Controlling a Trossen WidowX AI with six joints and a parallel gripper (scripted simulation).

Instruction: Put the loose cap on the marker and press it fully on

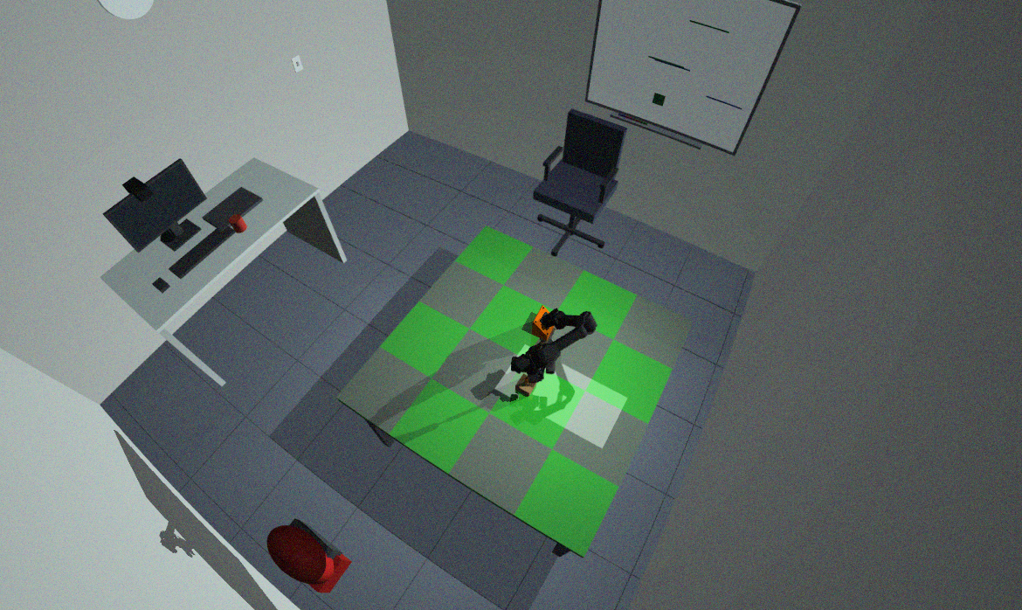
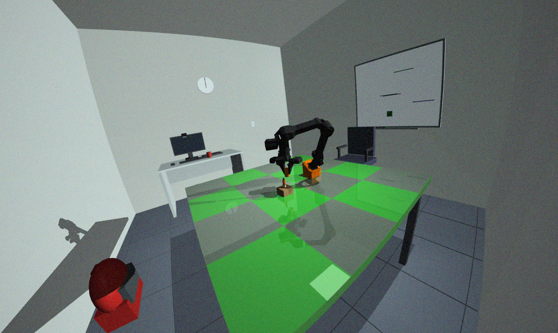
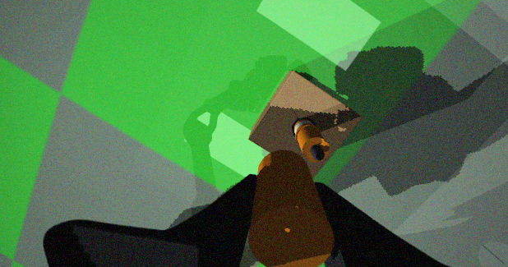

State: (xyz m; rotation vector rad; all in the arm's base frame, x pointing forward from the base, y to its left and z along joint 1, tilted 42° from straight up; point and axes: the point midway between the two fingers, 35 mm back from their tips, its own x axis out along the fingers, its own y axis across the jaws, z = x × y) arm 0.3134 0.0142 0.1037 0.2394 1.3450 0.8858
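Now: gripper tip 100 mm above the holder block, 20 mm to the left of it and 20 mm short of it. From my gripper tip the other things lie so: orange marker cap 10 mm above.
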